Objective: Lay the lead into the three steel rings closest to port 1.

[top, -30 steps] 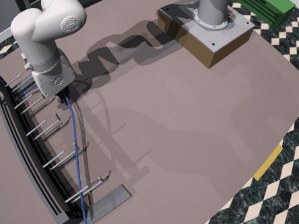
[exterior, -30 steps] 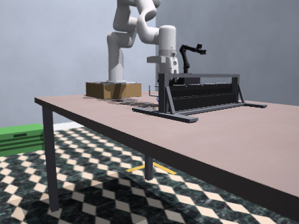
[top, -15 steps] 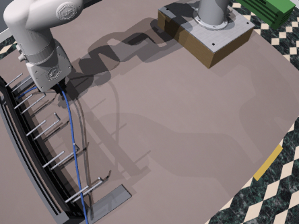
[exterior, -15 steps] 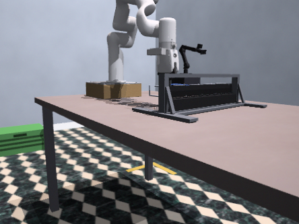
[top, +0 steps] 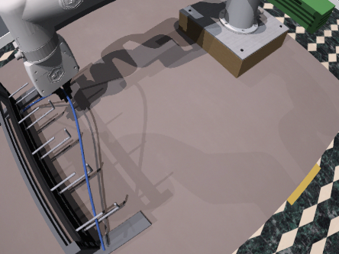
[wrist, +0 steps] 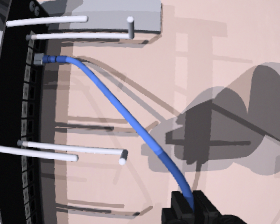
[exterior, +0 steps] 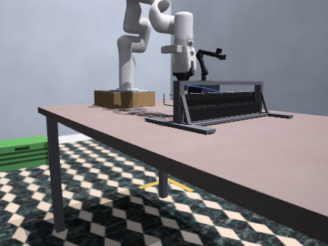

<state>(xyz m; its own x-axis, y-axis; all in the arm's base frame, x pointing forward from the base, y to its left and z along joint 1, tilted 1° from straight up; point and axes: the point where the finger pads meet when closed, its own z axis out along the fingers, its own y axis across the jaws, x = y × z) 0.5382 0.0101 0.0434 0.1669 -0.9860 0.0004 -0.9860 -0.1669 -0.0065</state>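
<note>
My gripper is now 150 mm short of the rack, 90 mm to the right of it and 60 mm above it.
</note>
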